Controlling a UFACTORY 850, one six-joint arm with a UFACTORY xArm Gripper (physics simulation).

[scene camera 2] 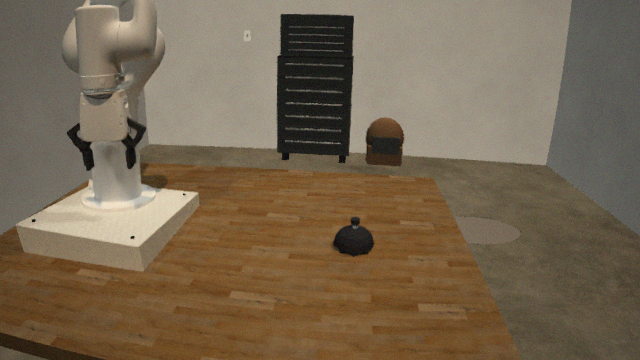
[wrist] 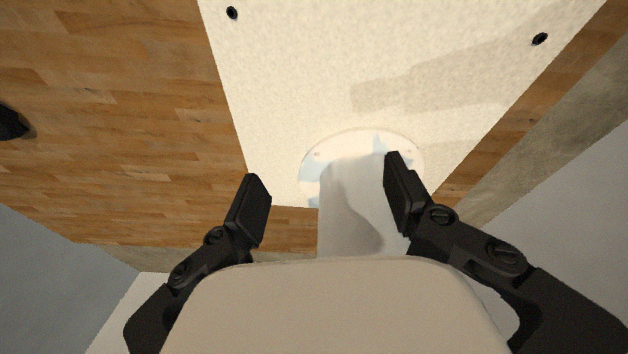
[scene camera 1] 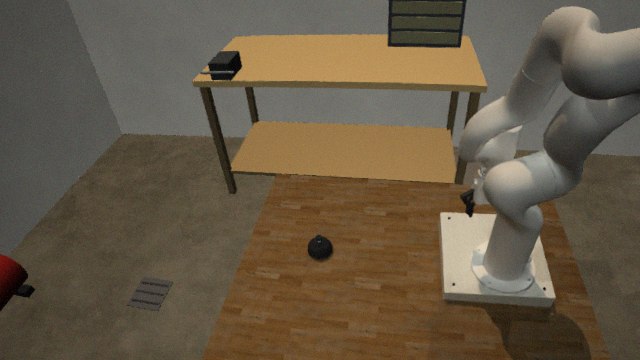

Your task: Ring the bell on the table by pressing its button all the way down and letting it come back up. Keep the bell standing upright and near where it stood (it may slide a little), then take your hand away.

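The black dome-shaped bell stands upright on the wooden table top, with its small button raised on top. Part of the bell shows at the left edge of the wrist view. My gripper is open and empty, with its fingers pointing down. It hangs above the white base plate side of the table, well away from the bell. In scene camera 1 the gripper is partly hidden behind the arm, with a black finger showing.
The white base plate carries the arm's foot. A workbench with a black box stands behind the wooden table. A black drawer cabinet and a brown chair-like object stand farther off.
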